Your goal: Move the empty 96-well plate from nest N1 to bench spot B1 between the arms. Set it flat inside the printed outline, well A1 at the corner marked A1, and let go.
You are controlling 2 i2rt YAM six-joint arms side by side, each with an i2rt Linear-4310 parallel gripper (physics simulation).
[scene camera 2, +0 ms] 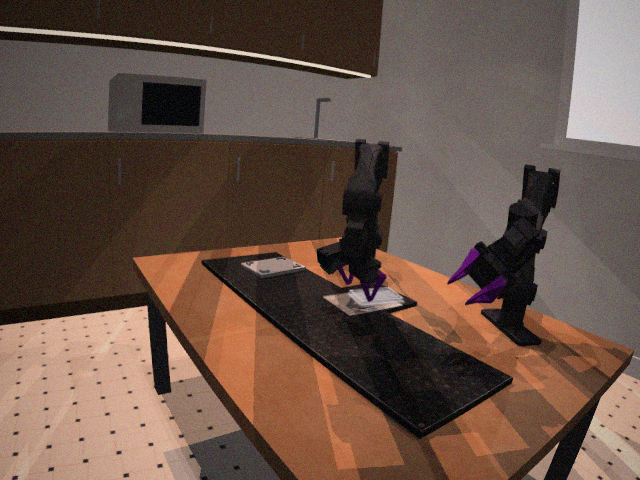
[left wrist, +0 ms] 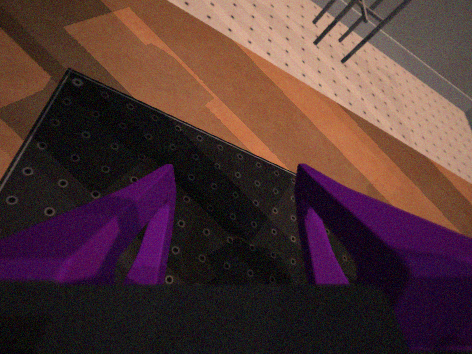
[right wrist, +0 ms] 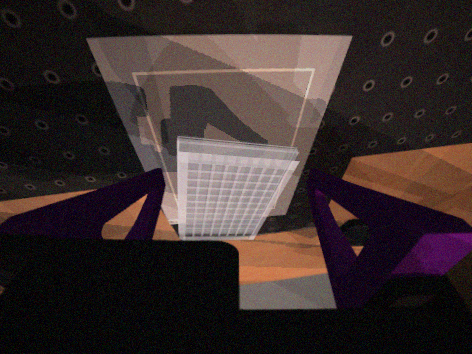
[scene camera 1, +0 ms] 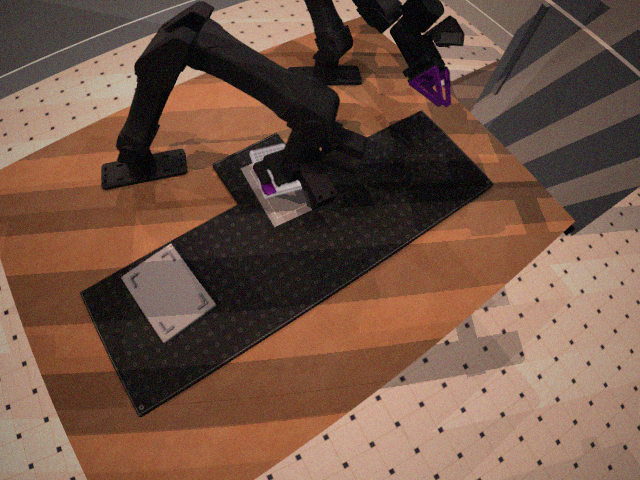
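Where they show: left gripper, fingertip midpoint: (scene camera 2: 457, 292) (left wrist: 235, 177) (scene camera 1: 444, 105); right gripper, fingertip midpoint: (scene camera 2: 359, 292) (right wrist: 235, 176) (scene camera 1: 283, 183); left arm's base at its link origin: (scene camera 2: 508, 327) (scene camera 1: 324, 77); right arm's base at its link origin: (scene camera 1: 144, 170).
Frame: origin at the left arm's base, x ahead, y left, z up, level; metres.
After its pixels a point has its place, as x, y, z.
The clear-white 96-well plate (scene camera 1: 266, 151) @[0.270, -0.180, 0.025] (scene camera 2: 387, 297) @[0.296, -0.142, 0.029] (right wrist: 230, 195) @[0.339, -0.160, 0.029] lies on the pale bench-spot pad (scene camera 1: 276, 214) @[0.432, -0.172, 0.015] (scene camera 2: 338, 304) @[0.429, -0.127, 0.015] (right wrist: 325, 55) @[0.449, -0.171, 0.015]. In the right wrist view it sits off-centre, slightly turned, across the near end of the printed outline (right wrist: 222, 71) @[0.422, -0.124, 0.015] and past the pad's near edge; whether it is flat and where A1 is cannot be told. My right gripper (scene camera 2: 359, 291) @[0.372, -0.150, 0.039] (right wrist: 235, 176) @[0.372, -0.150, 0.039] is open, a finger on each side of the plate, with gaps. My left gripper (scene camera 1: 444, 104) @[0.289, 0.198, 0.177] (scene camera 2: 458, 293) @[0.289, 0.198, 0.177] (left wrist: 235, 177) @[0.289, 0.198, 0.177] is half open and empty, raised away from the plate.
A grey nest (scene camera 1: 168, 289) @[0.580, -0.397, 0.025] (scene camera 2: 273, 266) @[0.582, -0.386, 0.025] with corner brackets, no plate on it, stands at the other end of the black perforated mat (scene camera 1: 289, 279) @[0.579, -0.161, 0.013] (scene camera 2: 413, 361) @[0.330, 0.155, 0.013] (left wrist: 100, 135) @[0.363, 0.296, 0.013]. The right arm covers part of the plate and pad in scene camera 1.
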